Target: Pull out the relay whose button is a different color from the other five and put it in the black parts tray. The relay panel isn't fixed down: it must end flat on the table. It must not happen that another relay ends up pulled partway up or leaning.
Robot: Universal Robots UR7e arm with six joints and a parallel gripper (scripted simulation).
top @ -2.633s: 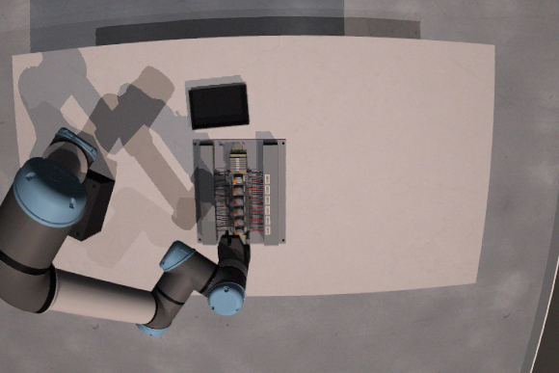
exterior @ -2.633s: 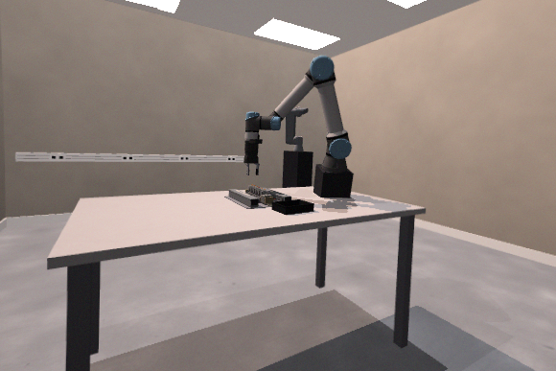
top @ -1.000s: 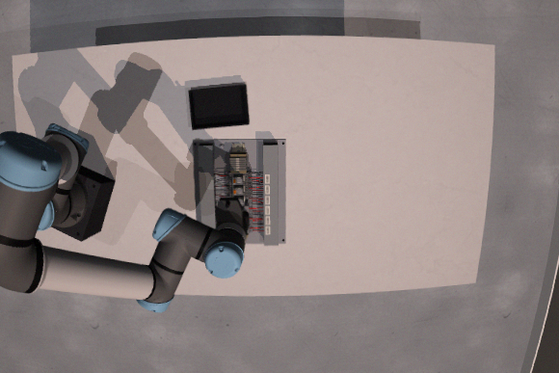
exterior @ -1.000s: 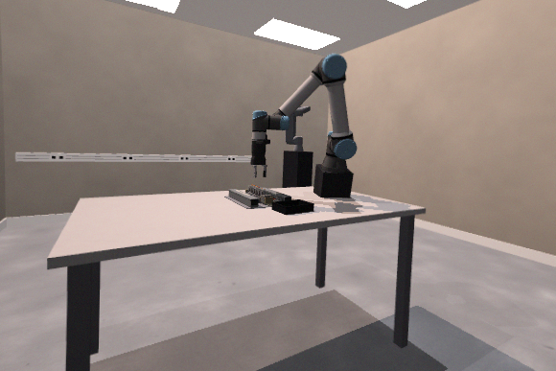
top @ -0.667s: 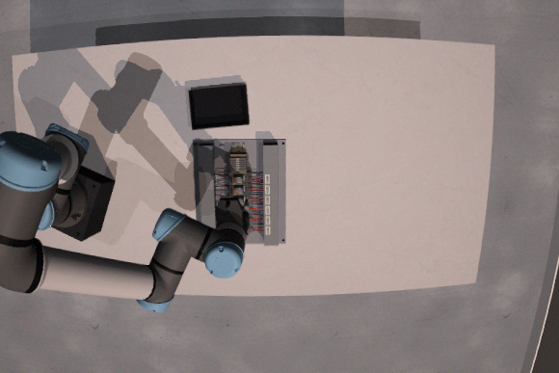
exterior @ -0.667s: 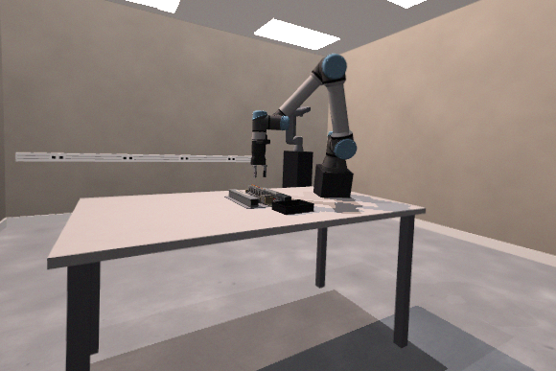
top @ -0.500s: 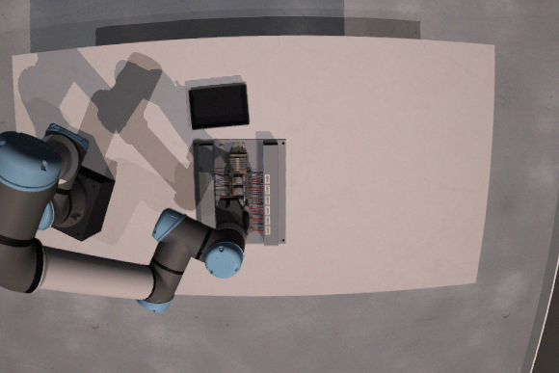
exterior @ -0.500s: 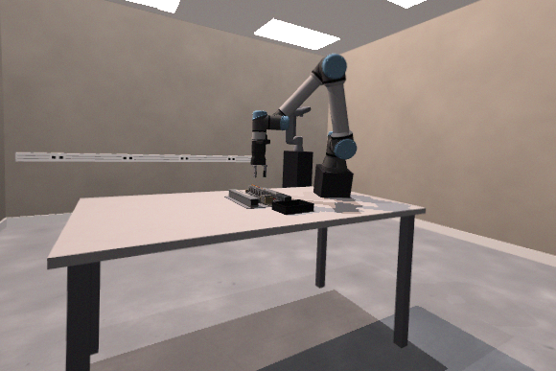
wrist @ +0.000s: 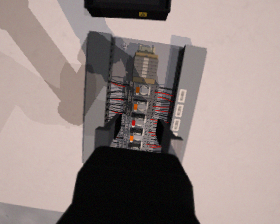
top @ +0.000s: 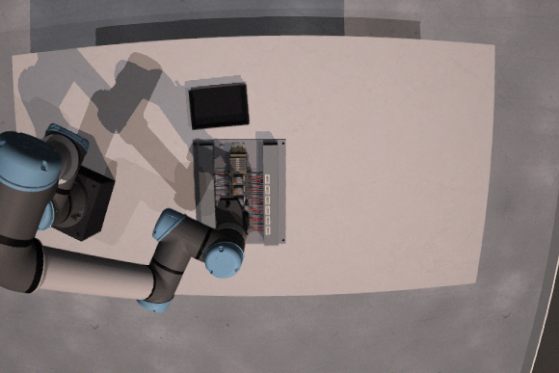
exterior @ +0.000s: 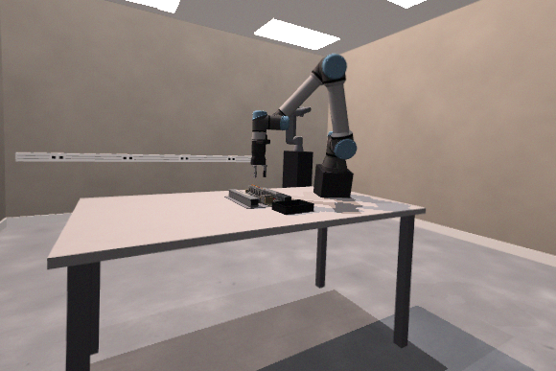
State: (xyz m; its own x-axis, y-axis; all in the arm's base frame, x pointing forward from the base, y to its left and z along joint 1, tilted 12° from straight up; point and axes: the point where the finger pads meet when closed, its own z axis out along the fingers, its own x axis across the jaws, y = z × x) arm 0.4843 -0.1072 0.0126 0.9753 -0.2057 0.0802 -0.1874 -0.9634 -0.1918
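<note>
The relay panel is 12 cm below my hand and 1 cm to the right of it. Also, from my hand: black parts tray: 25 cm to the left, 13 cm below, 1 cm behind.
</note>
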